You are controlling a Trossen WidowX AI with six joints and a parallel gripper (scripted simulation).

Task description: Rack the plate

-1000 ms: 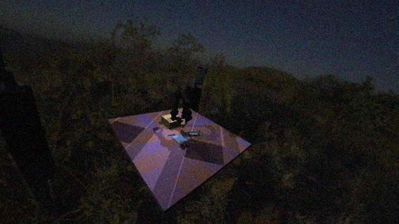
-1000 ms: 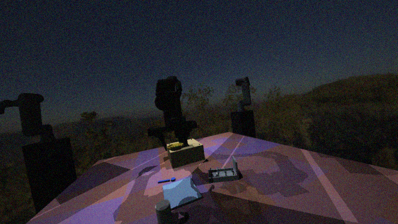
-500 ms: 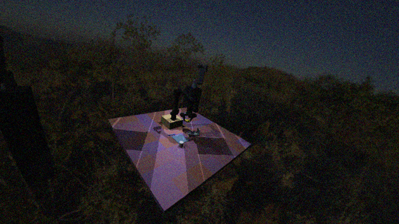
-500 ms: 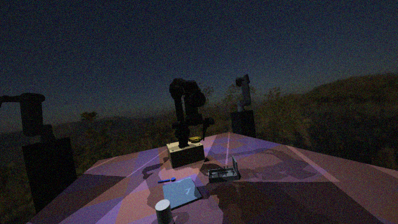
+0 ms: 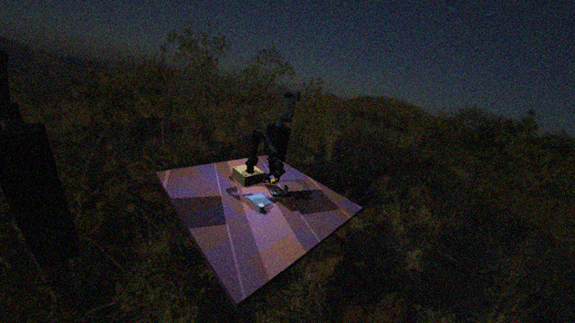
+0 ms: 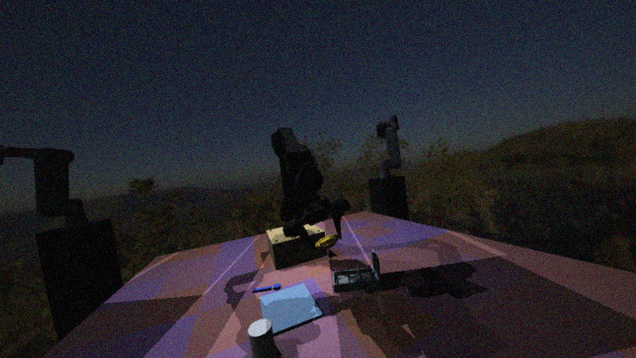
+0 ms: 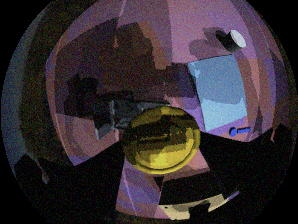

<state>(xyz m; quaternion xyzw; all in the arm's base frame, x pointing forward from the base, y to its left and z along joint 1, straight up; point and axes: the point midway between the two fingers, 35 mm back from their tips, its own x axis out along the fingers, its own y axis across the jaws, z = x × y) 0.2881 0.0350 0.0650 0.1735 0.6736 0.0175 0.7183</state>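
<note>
Right now my gripper tip is 100 mm above the dish rack, 70 mm to the right of it and 10 mm short of it. Round my gripper tip: plate 10 mm above; then blue mat 130 mm to the right, 130 mm below, 10 mm ahead.
</note>
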